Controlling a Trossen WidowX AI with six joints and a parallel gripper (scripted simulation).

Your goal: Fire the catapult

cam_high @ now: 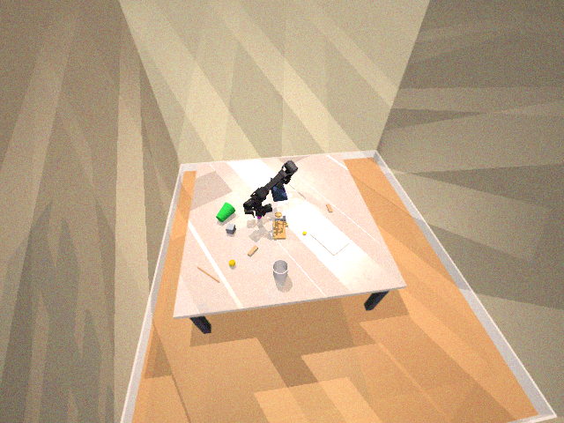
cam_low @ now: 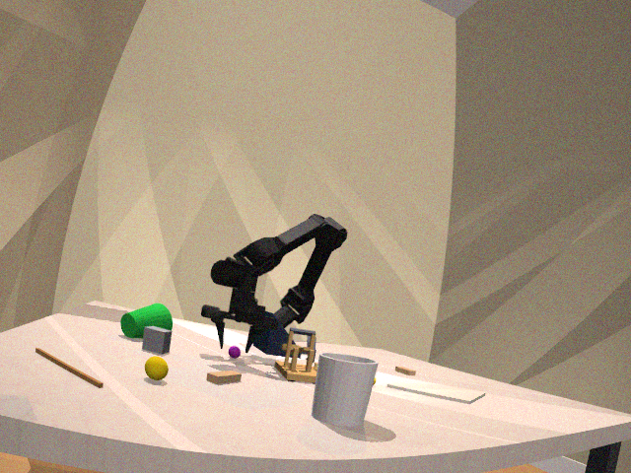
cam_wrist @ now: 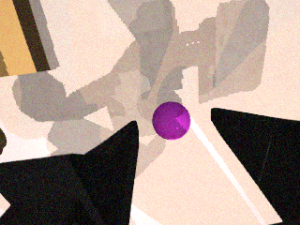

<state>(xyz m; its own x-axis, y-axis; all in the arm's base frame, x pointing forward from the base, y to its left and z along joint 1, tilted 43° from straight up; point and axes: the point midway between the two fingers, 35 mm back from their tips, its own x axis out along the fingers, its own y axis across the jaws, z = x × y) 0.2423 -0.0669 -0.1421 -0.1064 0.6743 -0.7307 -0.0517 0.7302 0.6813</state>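
Now: gripper tip 160 mm to the right of the wooden catapult, 80 mm short of it and 30 mm below it. From my gripper tip the other things lie so: grey cube 190 mm to the right, 100 mm ahead, 10 mm above; purple ball right at my gripper tip; small yellow ball 300 mm to the left, 160 mm ahead, 10 mm below.
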